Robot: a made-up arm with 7 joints.
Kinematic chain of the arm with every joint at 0, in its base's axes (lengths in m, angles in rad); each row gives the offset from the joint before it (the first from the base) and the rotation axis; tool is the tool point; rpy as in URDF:
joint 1: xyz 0 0 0.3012 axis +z
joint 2: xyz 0 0 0 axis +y
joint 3: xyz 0 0 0.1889 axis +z
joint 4: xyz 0.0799 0 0 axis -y
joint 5: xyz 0.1 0 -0.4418 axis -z
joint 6: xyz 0 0 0 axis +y
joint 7: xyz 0.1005 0 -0.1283 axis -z
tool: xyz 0 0 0 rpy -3.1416 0 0
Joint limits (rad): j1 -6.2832..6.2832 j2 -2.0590..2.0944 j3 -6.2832..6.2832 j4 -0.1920..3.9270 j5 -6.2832..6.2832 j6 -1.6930..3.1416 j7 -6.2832..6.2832
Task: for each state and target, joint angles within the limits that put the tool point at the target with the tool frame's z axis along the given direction. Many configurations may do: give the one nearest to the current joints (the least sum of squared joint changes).
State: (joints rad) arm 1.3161 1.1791 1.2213 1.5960 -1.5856 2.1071 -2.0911
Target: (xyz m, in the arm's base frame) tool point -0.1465 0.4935 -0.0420 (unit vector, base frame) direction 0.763 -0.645 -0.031
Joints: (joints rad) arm 1.5933 1.7012 0.9749 2.4109 -1.5263 2.5978 -2.0911
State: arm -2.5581 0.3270 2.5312 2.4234 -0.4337 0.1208 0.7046
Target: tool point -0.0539 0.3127 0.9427 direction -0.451 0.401 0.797
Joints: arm -1.9938 0.1748 3.2968 2.0433 -0.8170 -0.7944 0.7046
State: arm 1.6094 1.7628 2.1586 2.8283 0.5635 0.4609 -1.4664
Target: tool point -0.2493 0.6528 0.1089 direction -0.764 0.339 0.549
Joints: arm 2.1626 1.7900 2.0726 3.5590 0.4130 1.3391 -1.4664
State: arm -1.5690 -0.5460 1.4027 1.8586 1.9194 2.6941 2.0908
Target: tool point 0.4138 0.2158 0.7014 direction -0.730 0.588 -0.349
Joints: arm -1.5064 -0.4631 1.2215 1.8293 1.9968 2.6338 2.0908
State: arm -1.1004 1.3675 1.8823 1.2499 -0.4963 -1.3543 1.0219
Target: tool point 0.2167 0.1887 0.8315 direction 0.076 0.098 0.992
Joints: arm -0.9877 1.0989 2.4565 1.0984 -0.5868 -1.0483 1.0219
